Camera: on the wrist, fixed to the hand. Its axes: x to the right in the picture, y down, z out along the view.
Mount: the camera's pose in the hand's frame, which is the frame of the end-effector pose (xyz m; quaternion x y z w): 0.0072 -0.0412 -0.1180 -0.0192 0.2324 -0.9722 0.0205
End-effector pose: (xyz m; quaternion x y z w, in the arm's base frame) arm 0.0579 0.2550 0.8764 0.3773 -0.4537 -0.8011 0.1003
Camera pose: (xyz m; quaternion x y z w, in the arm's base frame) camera 0.1424 0.1979 0.8038 -0.6331 -0.3962 0.0350 0.6641
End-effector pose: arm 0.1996 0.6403 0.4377 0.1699 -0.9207 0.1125 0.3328
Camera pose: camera 0.2782 0.6386 0.5351 0.8661 0.2215 -0.2994 0.3334
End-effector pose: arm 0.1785 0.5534 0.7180 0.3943 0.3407 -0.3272 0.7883
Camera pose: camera 0.1172 0.6317 0.6419 0.2622 -0.5798 0.6749 0.3736
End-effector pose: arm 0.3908 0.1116 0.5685 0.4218 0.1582 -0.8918 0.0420
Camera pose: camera 0.4648 0.1885 0.5030 -0.0613 -0.4402 -0.0419 0.8948
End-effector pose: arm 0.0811 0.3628 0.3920 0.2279 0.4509 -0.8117 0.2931
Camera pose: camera 0.0603 0.4804 0.3543 0.2507 -0.3145 0.2400 0.8835
